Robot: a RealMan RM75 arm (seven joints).
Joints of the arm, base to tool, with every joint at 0 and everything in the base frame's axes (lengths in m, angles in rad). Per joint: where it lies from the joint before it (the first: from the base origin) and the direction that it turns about. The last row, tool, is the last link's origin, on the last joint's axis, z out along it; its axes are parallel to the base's.
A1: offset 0 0 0.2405 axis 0 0 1
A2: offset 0 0 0 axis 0 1 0
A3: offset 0 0 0.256 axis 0 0 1
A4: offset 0 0 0 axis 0 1 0
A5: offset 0 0 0.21 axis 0 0 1
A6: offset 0 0 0 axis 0 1 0
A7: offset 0 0 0.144 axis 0 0 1
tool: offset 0 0 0
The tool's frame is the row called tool.
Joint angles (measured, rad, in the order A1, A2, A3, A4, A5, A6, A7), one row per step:
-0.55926 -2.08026 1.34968 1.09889 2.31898 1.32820 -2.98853
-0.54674 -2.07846 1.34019 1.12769 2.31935 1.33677 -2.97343
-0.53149 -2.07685 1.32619 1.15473 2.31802 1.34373 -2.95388
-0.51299 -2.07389 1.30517 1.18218 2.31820 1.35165 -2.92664
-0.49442 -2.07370 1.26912 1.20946 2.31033 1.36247 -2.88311
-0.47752 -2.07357 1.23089 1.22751 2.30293 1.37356 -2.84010
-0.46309 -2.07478 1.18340 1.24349 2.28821 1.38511 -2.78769
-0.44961 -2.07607 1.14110 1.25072 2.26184 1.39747 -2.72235
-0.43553 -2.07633 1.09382 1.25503 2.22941 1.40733 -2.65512
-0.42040 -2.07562 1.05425 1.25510 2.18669 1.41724 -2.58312
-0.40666 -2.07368 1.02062 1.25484 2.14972 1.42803 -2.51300
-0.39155 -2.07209 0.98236 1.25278 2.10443 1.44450 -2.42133
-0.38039 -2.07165 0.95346 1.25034 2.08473 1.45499 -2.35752
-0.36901 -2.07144 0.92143 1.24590 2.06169 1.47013 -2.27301
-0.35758 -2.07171 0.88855 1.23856 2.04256 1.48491 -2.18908
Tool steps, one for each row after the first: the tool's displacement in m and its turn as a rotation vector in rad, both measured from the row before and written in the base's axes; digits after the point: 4 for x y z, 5 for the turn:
0.0006 0.0000 0.0056 0.01191 -0.00055 -0.02023
-0.0008 -0.0002 0.0062 0.01523 -0.00257 -0.01832
-0.0029 -0.0003 0.0081 0.01962 0.00016 -0.01913
-0.0025 0.0000 0.0098 0.02461 -0.01033 -0.02690
-0.0043 -0.0006 0.0091 0.02235 -0.00898 -0.01934
-0.0035 -0.0001 0.0102 0.02757 -0.01613 -0.02552
-0.0031 -0.0013 0.0079 0.01896 -0.02024 -0.03644
-0.0038 -0.0011 0.0091 0.02774 -0.02450 -0.03525
-0.0031 -0.0020 0.0076 0.02447 -0.02736 -0.04256
-0.0031 -0.0023 0.0071 0.02280 -0.01734 -0.04439
-0.0030 -0.0032 0.0077 0.02649 -0.01688 -0.06281
-0.0043 -0.0027 0.0054 0.02121 -0.00077 -0.03784
-0.0044 -0.0034 0.0055 0.02300 0.00438 -0.05505
-0.0053 -0.0038 0.0050 0.02388 0.00715 -0.05073

